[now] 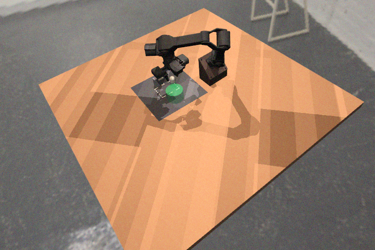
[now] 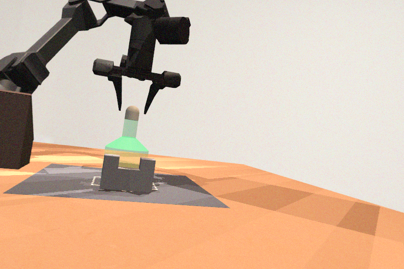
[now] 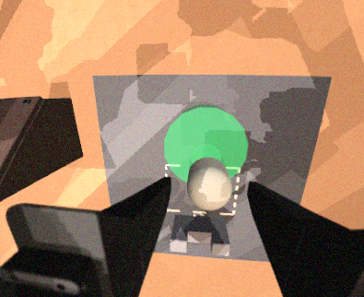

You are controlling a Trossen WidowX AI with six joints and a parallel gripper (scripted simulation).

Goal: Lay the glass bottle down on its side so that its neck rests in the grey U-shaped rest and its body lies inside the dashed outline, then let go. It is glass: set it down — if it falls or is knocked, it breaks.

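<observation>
My gripper tip is now 50 mm above the green glass bottle. The rest, counted from my gripper tip: grey mat 10 mm behind, 80 mm to the right, 140 mm below.
</observation>
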